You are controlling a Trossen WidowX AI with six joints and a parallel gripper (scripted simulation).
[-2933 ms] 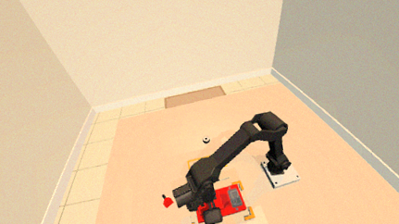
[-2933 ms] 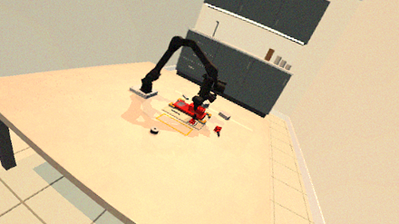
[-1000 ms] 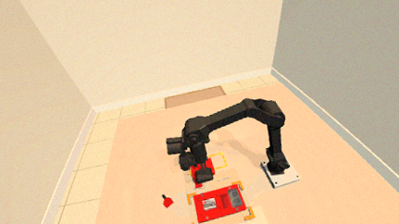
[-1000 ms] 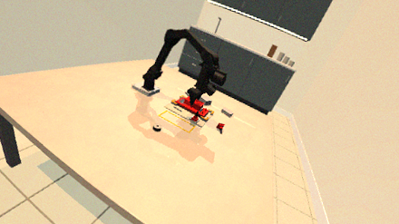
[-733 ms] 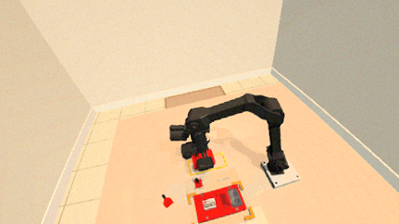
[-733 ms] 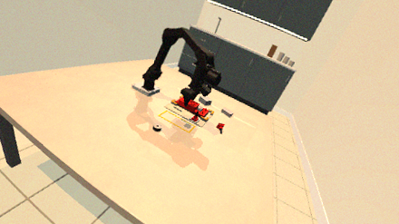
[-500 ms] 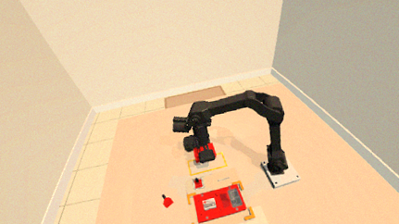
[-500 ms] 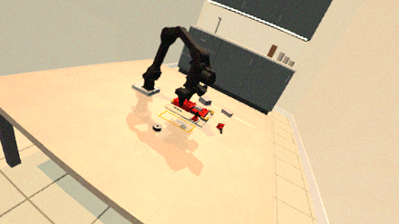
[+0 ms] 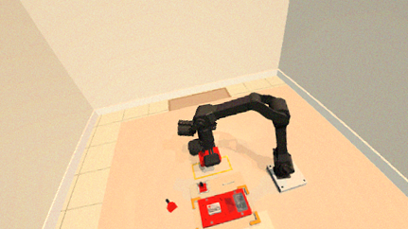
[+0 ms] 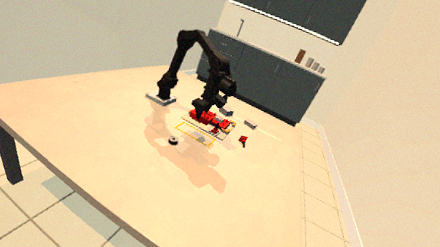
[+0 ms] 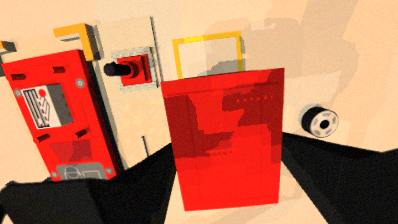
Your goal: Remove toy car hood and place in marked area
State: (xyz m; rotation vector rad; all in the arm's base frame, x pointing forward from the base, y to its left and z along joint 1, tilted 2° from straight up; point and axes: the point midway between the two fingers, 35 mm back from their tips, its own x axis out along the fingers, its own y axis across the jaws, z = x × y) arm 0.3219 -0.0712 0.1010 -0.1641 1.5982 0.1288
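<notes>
Now: the wheel 15 cm to the right of my gripper tip, 9 cm below it and 1 cm behind it. The rest, counted from my gripper tip: hood 1 cm above.
</notes>
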